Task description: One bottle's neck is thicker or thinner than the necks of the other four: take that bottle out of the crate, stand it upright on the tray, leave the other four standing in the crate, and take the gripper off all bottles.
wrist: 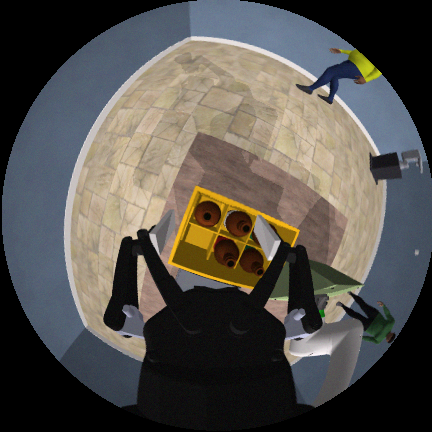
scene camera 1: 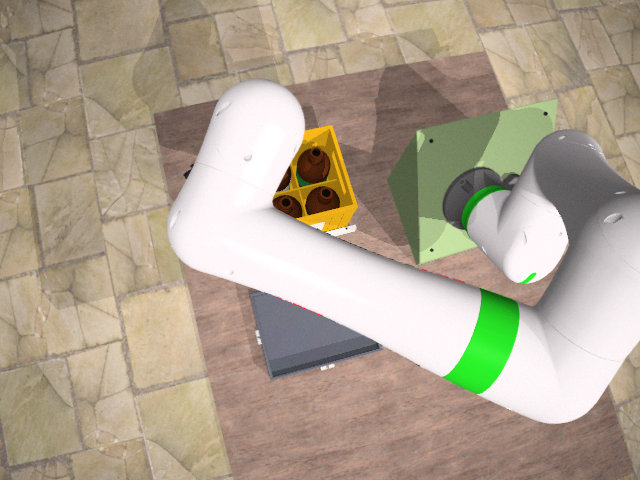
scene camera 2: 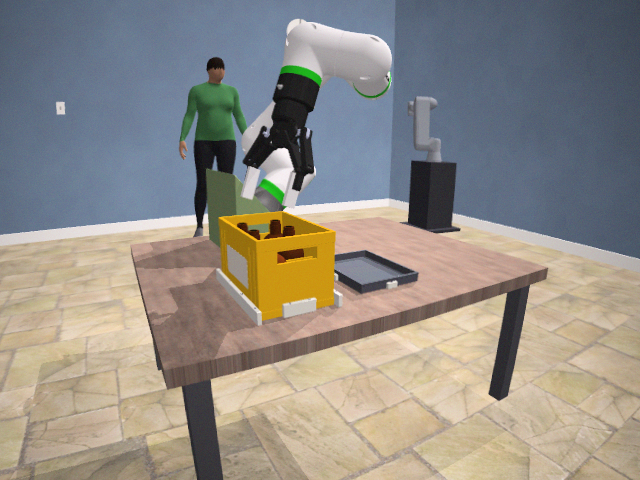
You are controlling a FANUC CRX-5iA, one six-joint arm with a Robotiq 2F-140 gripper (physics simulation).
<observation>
The gripper [scene camera 2: 266, 202] is open, holding nothing. Also in view: a dark grey tray [scene camera 1: 294, 339].
The gripper also shows in the wrist view [wrist: 215, 220].
</observation>
